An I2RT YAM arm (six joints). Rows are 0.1 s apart.
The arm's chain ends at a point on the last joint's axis. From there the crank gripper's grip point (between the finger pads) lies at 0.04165 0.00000 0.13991 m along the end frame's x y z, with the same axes.
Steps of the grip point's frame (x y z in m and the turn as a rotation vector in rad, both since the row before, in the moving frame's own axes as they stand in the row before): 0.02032, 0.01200, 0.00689, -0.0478, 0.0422, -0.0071; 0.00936, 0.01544, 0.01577, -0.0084, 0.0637, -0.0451; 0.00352, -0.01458, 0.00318, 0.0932, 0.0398, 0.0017; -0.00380, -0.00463, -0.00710, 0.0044, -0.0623, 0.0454; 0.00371, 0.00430, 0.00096, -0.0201, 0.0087, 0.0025; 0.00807, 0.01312, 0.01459, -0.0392, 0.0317, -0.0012; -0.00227, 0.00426, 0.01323, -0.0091, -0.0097, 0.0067; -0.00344, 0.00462, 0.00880, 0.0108, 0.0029, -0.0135; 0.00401, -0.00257, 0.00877, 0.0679, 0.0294, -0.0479; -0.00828, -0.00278, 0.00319, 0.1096, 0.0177, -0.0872
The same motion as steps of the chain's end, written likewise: 0.01443, 0.00568, 0.00892, -0.0478, 0.0422, -0.0071; 0.00056, 0.01635, 0.01870, -0.0084, 0.0637, -0.0451; -0.00202, -0.00172, 0.00555, 0.0932, 0.0398, 0.0017; 0.00502, -0.00570, -0.00942, 0.0044, -0.0623, 0.0454; 0.00250, 0.00139, 0.00136, -0.0201, 0.0087, 0.0025; 0.00365, 0.00772, 0.01609, -0.0392, 0.0317, -0.0012; -0.00091, 0.00271, 0.01284, -0.0091, -0.0097, 0.0067; -0.00383, 0.00670, 0.00893, 0.0108, 0.0029, -0.0135; 0.00020, 0.00897, 0.01044, 0.0679, 0.0294, -0.0479; -0.00992, 0.01619, 0.00498, 0.1096, 0.0177, -0.0872
